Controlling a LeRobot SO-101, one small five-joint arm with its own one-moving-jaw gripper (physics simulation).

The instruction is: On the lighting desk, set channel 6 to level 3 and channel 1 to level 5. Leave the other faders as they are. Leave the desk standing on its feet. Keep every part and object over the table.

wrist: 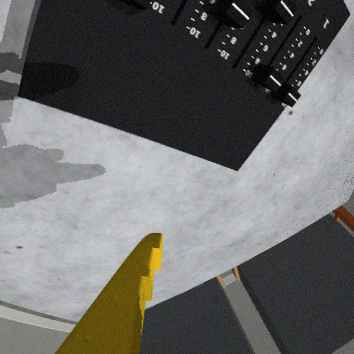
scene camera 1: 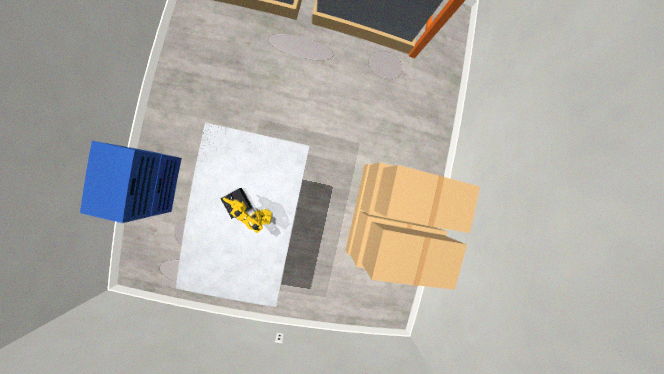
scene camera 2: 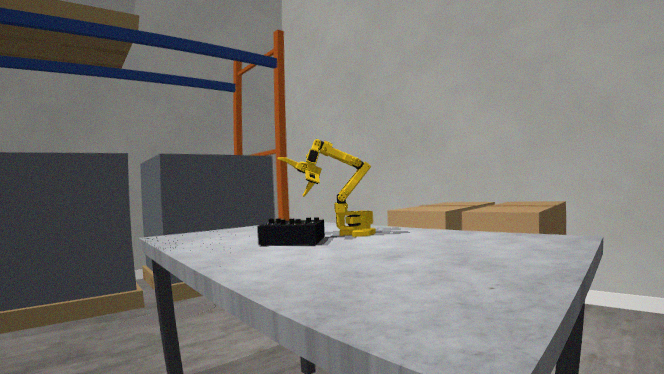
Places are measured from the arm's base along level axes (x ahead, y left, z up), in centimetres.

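Pixels of known places: hand, tool point: point(wrist: 161, 246) point(scene camera 1: 242, 202) point(scene camera 2: 303, 194); arm's base, link origin: point(scene camera 1: 262, 216) point(scene camera 2: 352, 235).
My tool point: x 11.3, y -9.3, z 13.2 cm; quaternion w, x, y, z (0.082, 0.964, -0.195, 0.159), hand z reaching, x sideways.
Note:
Ahead of a thing's pixels: the offset from my tool point to its middle. "*": to the spot under its first point. Level surfaces: height alone.
The black lighting desk @(dx +7.0, dy +3.5, dz -9.8 cm) point(scene camera 1: 242, 194) point(scene camera 2: 290, 234) point(wrist: 150, 100) stands upright on the table. In the wrist view, channel 1's fader knob @(dx +10.9, dy -1.6, dz -7.0 cm) point(wrist: 291, 96), near the desk's right edge, stands toward the high-number end. Beside it, another knob @(dx +9.5, dy +0.1, dz -7.0 cm) point(wrist: 272, 80) also stands near that end. A dark knob @(* dx +3.1, dy +6.2, dz -7.4 cm) point(wrist: 131, 3) is cut by the top edge; its number does not show, so I cannot tell if it is channel 6. Channel 6's level cannot be read. My gripper point(scene camera 1: 235, 202) point(scene camera 2: 292, 176) is fully open and empty, well above the desk. The wrist view shows its fixed jaw point(wrist: 150, 270).
The pale table @(dz -13.2 cm) point(scene camera 1: 235, 265) point(scene camera 2: 425, 285) point(wrist: 200, 205) bears the desk and the arm's base point(scene camera 2: 356, 223), which stands close to the desk. Around the table stand a blue cabinet point(scene camera 1: 107, 182), cardboard boxes point(scene camera 1: 415, 255) point(scene camera 2: 500, 220) and an orange rack post point(scene camera 2: 281, 125).

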